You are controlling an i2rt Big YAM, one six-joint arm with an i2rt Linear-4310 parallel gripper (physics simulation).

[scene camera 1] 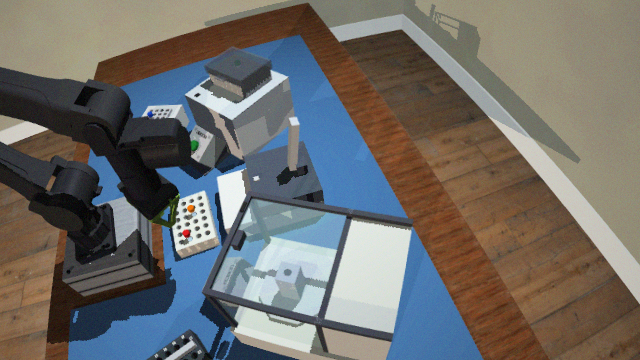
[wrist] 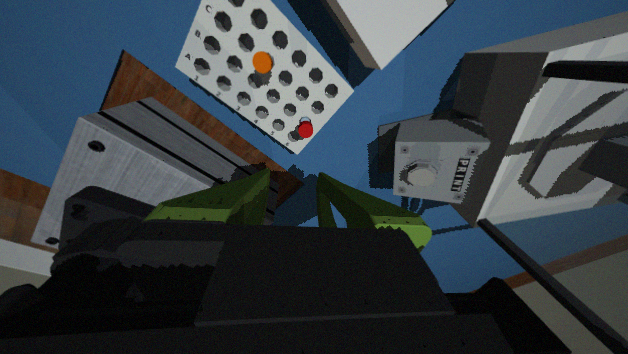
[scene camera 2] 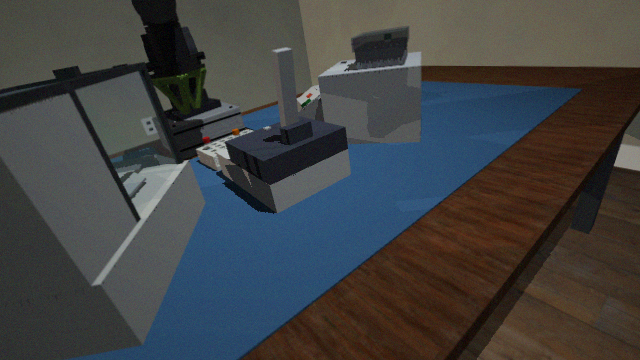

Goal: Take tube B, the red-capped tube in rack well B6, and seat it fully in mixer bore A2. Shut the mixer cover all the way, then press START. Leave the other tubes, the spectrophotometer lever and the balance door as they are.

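Where they show: gripper, fingertip midpoint: [scene camera 1: 166, 220] [wrist: 294, 178] [scene camera 2: 192, 111]; arm's base, link origin: [scene camera 1: 96, 234] [scene camera 2: 193, 111].
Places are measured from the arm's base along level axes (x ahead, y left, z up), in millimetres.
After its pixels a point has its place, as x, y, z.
The red-capped tube B [scene camera 1: 186, 233] {186, -71, -19} [scene camera 2: 206, 140] {190, -71, -23} [wrist: 305, 129] {186, -67, -19} stands in well B6 at one end of the white rack [scene camera 1: 200, 246] {198, -85, -57} [scene camera 2: 212, 157] {231, -87, -45} [wrist: 345, 92] {229, -82, -43}. My gripper [scene camera 1: 165, 220] {167, -69, 34} [scene camera 2: 185, 111] {167, -69, 34} [wrist: 294, 178] {167, -69, 34} is open with nothing between its green fingers; it hangs above the robot-base side of the rack, near its edge and apart from the tube. What looks like the mixer, a big white box [scene camera 1: 260, 120] {418, 133, 5} [scene camera 2: 370, 105] {436, 142, 1}, carries a raised, tilted smoky cover [scene camera 1: 237, 65] {410, 213, 116} [scene camera 2: 381, 40] {447, 173, 106}. Bore A2 is not visible. A green button [scene camera 1: 194, 145] {256, 146, -3} sits on a small box beside it; its label is unreadable.
An orange-capped tube [scene camera 1: 191, 208] {209, -16, -19} [scene camera 2: 235, 131] {212, -16, -21} [wrist: 262, 62] {207, -13, -19} stands in the rack. The spectrophotometer's upright white lever [scene camera 1: 294, 145] {436, -56, 79} [scene camera 2: 286, 87] {445, -50, 80} is beyond it. The glass balance [scene camera 1: 370, 270] {422, -357, 130} is nearby, with a PRINT box [wrist: 430, 145] {244, -167, -10}. A white panel [scene camera 1: 177, 117] {231, 301, -20} with a blue dot stands behind the arm.
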